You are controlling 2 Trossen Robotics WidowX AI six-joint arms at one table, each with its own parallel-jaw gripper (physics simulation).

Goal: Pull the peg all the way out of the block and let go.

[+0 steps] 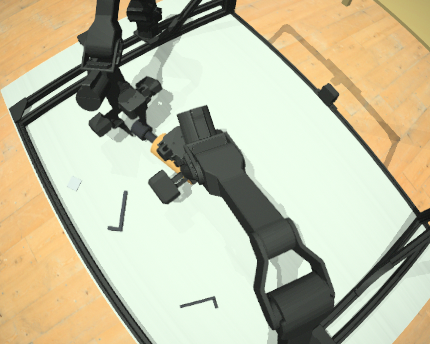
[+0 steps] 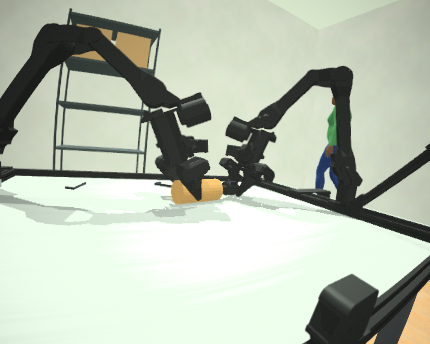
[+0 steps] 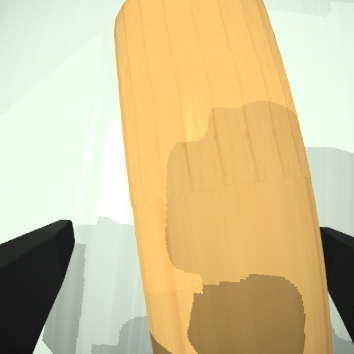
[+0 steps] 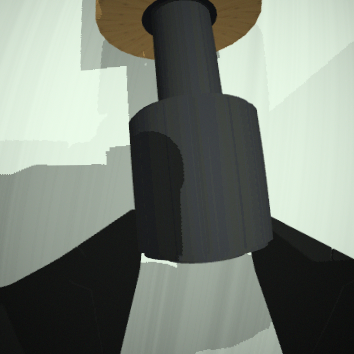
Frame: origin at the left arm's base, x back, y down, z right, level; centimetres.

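Seen in the pictures: left gripper, fingertip midpoint: [image 1: 180, 166] [image 2: 190, 195] [image 3: 197, 237]; right gripper, fingertip midpoint: [image 1: 138, 130] [image 2: 232, 194] [image 4: 196, 222]; right arm's base, link origin: [image 1: 147, 32] [image 2: 344, 203].
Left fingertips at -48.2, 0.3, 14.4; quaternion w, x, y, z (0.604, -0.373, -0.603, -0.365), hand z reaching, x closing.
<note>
Pixels of each thing's top centre, then the offset from my left fingertips to it, as dx, dy, dz. "*": a spot on its surface instead. Level surfaces: height alone.
- orange wooden block, top centre: [image 3: 242, 176] [image 1: 177, 153] [image 2: 198, 179] -1.6, -4.0, +0.5
- white table, surface height: dy +1.6
- dark grey peg, top centre: [image 4: 188, 13] [image 1: 153, 135] [image 2: 219, 181] -8.9, -3.2, -0.7
- small white square, surface spot: [image 1: 74, 183] * -14.0, +1.3, -22.2
An orange wooden block [image 1: 158, 147] [image 2: 211, 190] [image 3: 211, 105] [image 4: 242, 28], a cylinder, lies on its side on the white table [image 1: 254, 102]. A dark grey peg [image 1: 145, 133] [image 2: 227, 188] [image 4: 200, 168] sticks out of one end, its thin shaft still in the block's hole. My right gripper [image 1: 138, 130] [image 2: 235, 185] [image 4: 196, 222] is shut on the peg's thick head. My left gripper [image 1: 177, 160] [image 2: 190, 191] [image 3: 197, 237] is open and low over the block, with one finger on each side and not pressing it.
Two dark L-shaped marks [image 1: 119, 213] [image 1: 200, 302] and a small white square [image 1: 74, 183] lie on the table. Black frame rails [image 1: 282, 54] run along its edges. A shelf rack [image 2: 61, 102] and a figure in green [image 2: 333, 126] stand behind.
</note>
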